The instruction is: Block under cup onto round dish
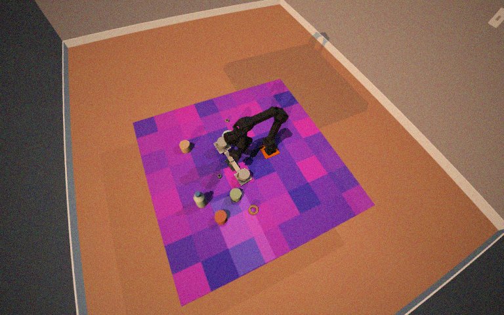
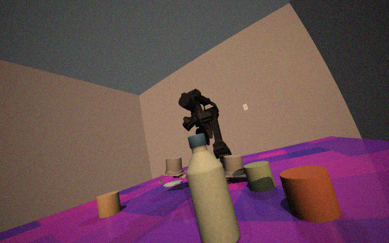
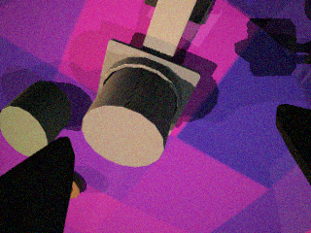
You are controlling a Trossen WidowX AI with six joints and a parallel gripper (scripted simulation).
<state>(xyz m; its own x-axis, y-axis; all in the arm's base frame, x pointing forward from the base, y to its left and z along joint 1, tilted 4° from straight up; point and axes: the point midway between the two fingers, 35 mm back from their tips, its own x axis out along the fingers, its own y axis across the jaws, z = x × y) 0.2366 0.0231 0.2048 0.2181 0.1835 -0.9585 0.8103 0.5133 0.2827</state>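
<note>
The pale green block is 20 mm ahead of my gripper tip, 70 mm to the left of it and 120 mm below it. The rest, counted from my gripper tip: taupe cup: 40 mm ahead, 200 mm to the right, 50 mm below; then green cylinder: 140 mm ahead, 160 mm to the left, 130 mm below; then pale blue round dish: 60 mm behind, 280 mm to the right, 160 mm below.
</note>
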